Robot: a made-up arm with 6 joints. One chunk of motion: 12 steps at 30 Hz.
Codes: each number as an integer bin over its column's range. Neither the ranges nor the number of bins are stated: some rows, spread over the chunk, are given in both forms.
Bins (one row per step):
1: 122 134 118 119 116 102
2: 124 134 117 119 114 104
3: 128 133 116 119 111 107
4: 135 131 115 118 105 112
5: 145 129 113 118 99 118
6: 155 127 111 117 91 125
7: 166 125 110 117 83 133
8: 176 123 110 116 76 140
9: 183 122 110 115 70 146
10: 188 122 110 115 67 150
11: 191 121 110 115 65 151
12: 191 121 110 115 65 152
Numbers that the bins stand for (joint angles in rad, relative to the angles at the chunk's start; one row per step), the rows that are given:
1: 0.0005 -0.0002 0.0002 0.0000 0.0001 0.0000
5: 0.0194 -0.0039 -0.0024 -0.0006 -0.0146 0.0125
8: 0.0449 -0.0084 -0.0039 -0.0018 -0.0344 0.0298
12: 0.0573 -0.0098 -0.0039 -0.0024 -0.0439 0.0392
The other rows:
2: 0.0021 -0.0002 -0.0004 0.0000 -0.0016 0.0016
3: 0.0054 -0.0009 -0.0009 0.0000 -0.0042 0.0039
4: 0.0112 -0.0024 -0.0014 -0.0006 -0.0094 0.0078
6: 0.0276 -0.0054 -0.0034 -0.0012 -0.0215 0.0180
7: 0.0367 -0.0069 -0.0039 -0.0012 -0.0284 0.0243
9: 0.0507 -0.0091 -0.0039 -0.0024 -0.0396 0.0345
10: 0.0548 -0.0091 -0.0039 -0.0024 -0.0422 0.0376
11: 0.0573 -0.0098 -0.0039 -0.0024 -0.0439 0.0384

